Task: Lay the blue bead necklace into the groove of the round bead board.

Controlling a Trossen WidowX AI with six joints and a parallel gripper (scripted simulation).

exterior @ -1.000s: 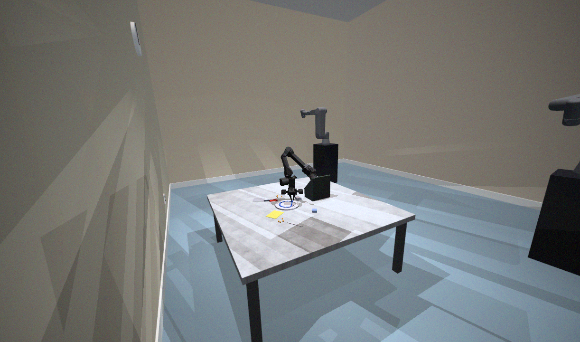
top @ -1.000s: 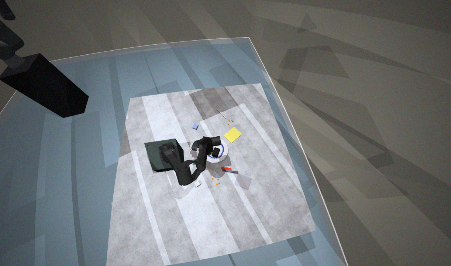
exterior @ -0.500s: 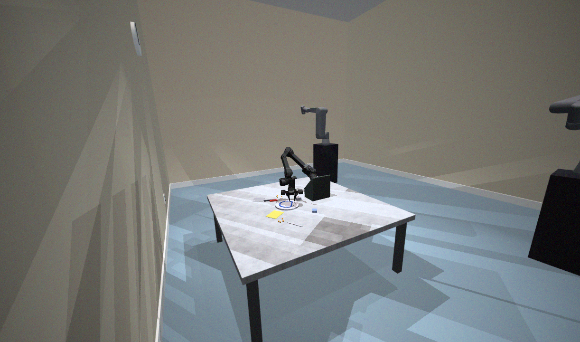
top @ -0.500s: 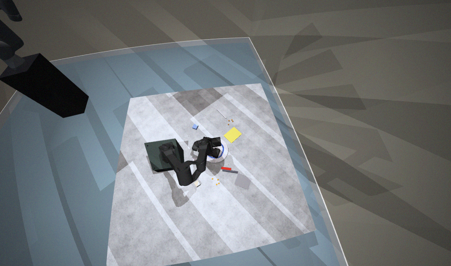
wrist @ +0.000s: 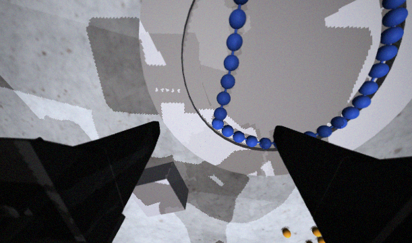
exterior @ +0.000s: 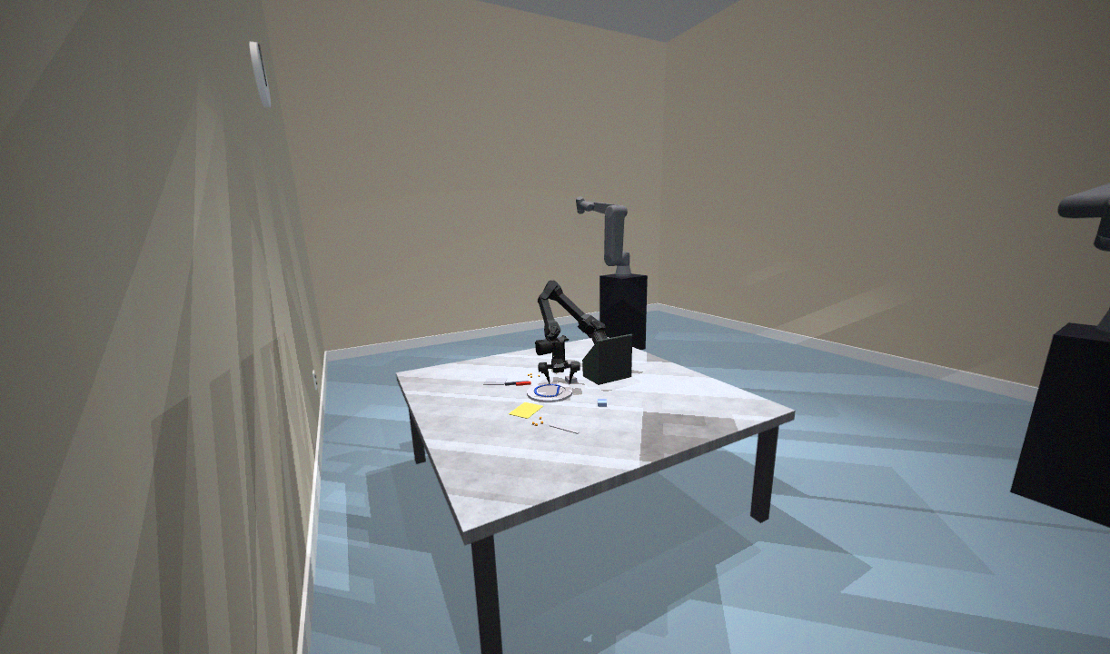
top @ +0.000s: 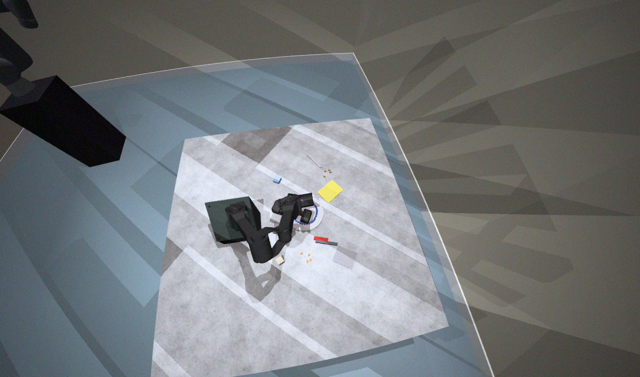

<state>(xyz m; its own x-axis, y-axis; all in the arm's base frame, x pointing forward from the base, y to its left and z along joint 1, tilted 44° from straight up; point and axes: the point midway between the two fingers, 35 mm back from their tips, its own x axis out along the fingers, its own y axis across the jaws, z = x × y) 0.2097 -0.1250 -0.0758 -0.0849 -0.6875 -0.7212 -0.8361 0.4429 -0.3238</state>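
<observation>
My gripper tip is now 60 mm short of the round white bead board, 20 mm to the right of it and 10 mm above it. Round my gripper tip: cream cube: 200 mm to the right, 100 mm behind; then blue block: 250 mm to the left, 40 mm behind, 10 mm below; then grey tool: 150 mm to the right, 120 mm ahead, 10 mm below.
</observation>
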